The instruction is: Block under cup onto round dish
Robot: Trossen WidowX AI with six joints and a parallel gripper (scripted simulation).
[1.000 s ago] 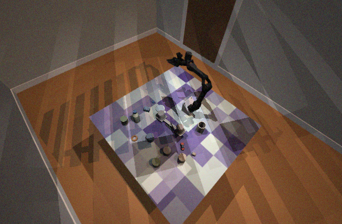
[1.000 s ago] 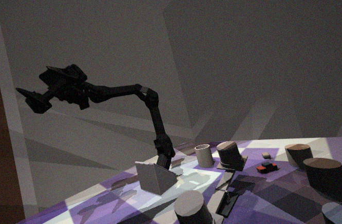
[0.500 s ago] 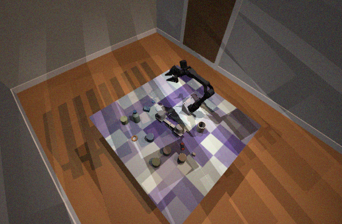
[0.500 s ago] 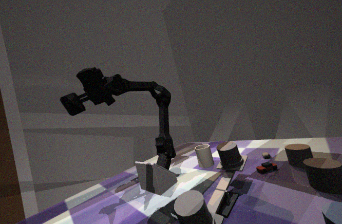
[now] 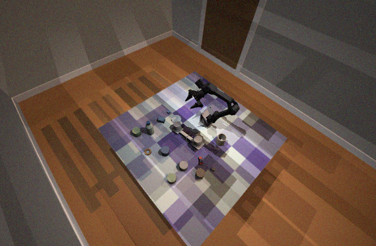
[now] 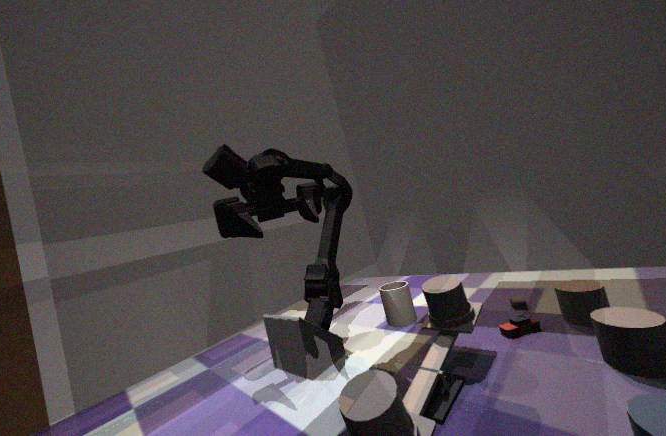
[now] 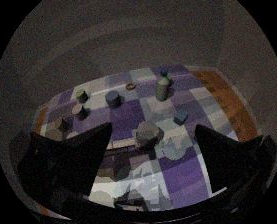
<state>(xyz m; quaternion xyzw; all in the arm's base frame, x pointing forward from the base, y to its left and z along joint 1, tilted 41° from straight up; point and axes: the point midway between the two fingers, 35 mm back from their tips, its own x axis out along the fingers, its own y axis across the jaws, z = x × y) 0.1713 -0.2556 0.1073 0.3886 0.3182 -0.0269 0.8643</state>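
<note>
Right now my gripper tip is 100 mm short of the block, 10 mm to the left of it and 260 mm above it. The rest, counted from my gripper tip: bottle 310 mm ahead, 160 mm to the right, 190 mm below; balance beam 100 mm ahead, 120 mm to the left, 260 mm below; red toy car 170 mm ahead, 360 mm to the left, 290 mm below.
</note>
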